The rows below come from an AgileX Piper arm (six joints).
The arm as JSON. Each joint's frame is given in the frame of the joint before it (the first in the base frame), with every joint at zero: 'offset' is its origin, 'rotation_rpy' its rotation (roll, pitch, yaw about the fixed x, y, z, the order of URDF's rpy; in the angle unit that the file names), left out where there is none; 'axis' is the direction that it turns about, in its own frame. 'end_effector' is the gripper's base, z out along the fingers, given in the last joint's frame.
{
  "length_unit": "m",
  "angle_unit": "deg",
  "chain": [
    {
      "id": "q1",
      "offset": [
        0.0,
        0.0,
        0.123
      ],
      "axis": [
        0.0,
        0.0,
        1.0
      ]
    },
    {
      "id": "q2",
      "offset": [
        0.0,
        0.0,
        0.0
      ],
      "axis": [
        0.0,
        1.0,
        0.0
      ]
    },
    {
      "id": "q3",
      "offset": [
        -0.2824,
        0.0,
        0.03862
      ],
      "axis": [
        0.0,
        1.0,
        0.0
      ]
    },
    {
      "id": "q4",
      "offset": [
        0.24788,
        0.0,
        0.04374
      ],
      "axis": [
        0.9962,
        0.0,
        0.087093
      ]
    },
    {
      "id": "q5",
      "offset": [
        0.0,
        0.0,
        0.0
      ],
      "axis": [
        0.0,
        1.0,
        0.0
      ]
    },
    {
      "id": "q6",
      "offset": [
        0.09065,
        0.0,
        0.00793
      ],
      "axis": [
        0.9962,
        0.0,
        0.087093
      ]
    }
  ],
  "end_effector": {
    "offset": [
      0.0,
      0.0,
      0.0
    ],
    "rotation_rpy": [
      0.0,
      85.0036,
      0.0
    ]
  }
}
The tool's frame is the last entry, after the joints.
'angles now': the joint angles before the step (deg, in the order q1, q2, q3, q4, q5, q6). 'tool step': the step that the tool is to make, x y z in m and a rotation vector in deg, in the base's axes. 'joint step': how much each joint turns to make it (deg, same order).
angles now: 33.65, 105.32, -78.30, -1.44, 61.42, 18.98
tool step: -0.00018, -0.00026, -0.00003, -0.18, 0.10, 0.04
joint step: 0.00, 0.00, 0.00, -0.10, 0.18, 0.00
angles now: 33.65, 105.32, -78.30, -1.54, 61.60, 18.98
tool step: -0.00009, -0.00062, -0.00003, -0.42, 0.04, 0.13
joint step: 0.00, 0.00, 0.00, -0.35, 0.27, 0.00
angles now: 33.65, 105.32, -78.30, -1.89, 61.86, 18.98
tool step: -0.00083, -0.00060, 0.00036, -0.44, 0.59, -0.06
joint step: 0.01, 0.00, -0.11, -0.04, 0.85, 0.05
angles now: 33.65, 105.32, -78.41, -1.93, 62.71, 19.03
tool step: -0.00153, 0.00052, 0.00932, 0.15, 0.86, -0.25
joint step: 0.06, -0.52, -1.48, 0.67, 2.63, 0.00
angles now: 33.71, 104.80, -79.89, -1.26, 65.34, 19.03
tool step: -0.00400, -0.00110, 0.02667, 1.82, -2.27, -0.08
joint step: 0.15, -2.84, -2.08, 0.26, 2.02, 0.12
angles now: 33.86, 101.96, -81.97, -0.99, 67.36, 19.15
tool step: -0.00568, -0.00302, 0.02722, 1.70, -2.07, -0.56
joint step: 0.07, -2.85, -2.23, 0.18, 2.42, 0.56
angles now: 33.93, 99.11, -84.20, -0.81, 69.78, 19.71
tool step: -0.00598, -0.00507, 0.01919, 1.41, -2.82, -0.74
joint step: 0.00, -2.81, -0.48, -0.58, 0.18, 0.84
